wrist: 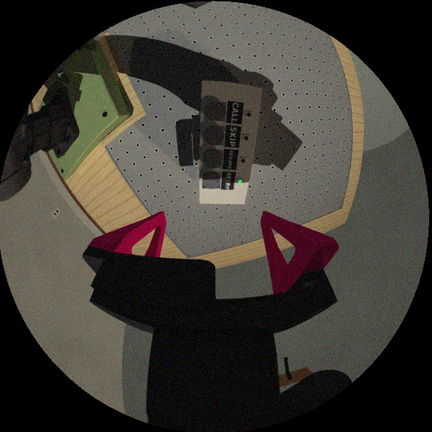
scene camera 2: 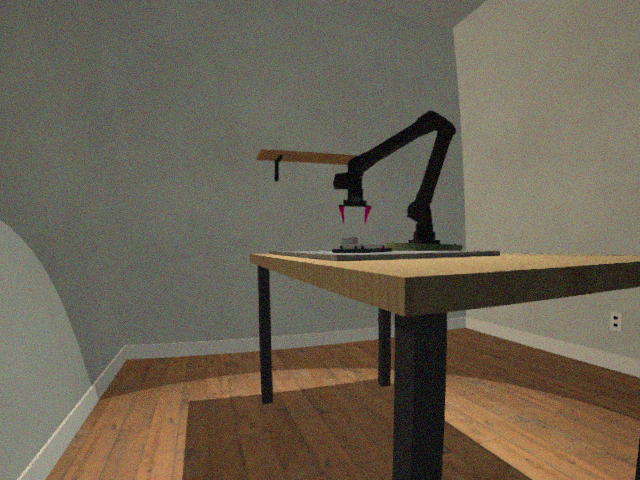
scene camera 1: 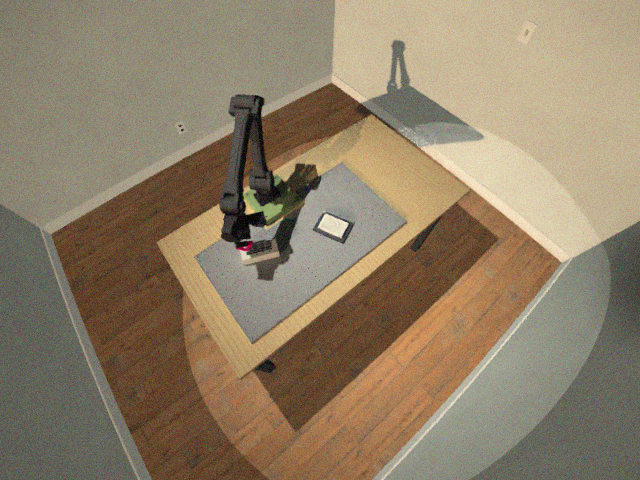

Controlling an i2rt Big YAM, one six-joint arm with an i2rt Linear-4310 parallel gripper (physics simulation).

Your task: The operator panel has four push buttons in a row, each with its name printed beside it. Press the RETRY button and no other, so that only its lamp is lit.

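Frame: origin at the arm's base, x right, y ahead, z up, level; millimetres.
Seen in the pictures: gripper, fingertip midpoint: (scene camera 2: 354,223) (scene camera 1: 244,241); arm's base, link origin: (scene camera 2: 423,243) (scene camera 1: 267,196).
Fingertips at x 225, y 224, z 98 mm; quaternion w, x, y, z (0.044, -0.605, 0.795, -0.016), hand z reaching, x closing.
Offsets run from my fingertips to a thing's middle. Level surfaces: height alone.
The operator panel @(dx -41, dy +33, dz -94 mm) (scene camera 1: 262,256) (scene camera 2: 349,241) (wrist: 222,196) lies on the grey mat. In the wrist view its labels read CALL, SKIP, RESUME and RETRY from top to bottom, with a dark round button beside each. The RETRY button (wrist: 211,180) is the lowest in that view. The RETRY lamp (wrist: 240,182) glows green; the lamps of CALL (wrist: 249,114), SKIP (wrist: 246,138) and RESUME (wrist: 243,160) are dark. My gripper (scene camera 2: 354,222) (wrist: 213,216) is open and empty, its pink fingers wide apart, hanging above the panel without touching it.
A dark-framed tablet-like object @(dx -404, dy +106, dz -103 mm) (scene camera 1: 333,226) lies on the grey mat @(dz -122 mm) (scene camera 1: 248,304), apart from the panel. The arm stands on a green base plate (scene camera 1: 276,212) (wrist: 90,120) at the edge of the wooden table @(dz -135 mm) (scene camera 1: 232,356). A wooden shelf (scene camera 2: 310,156) is on the wall behind.
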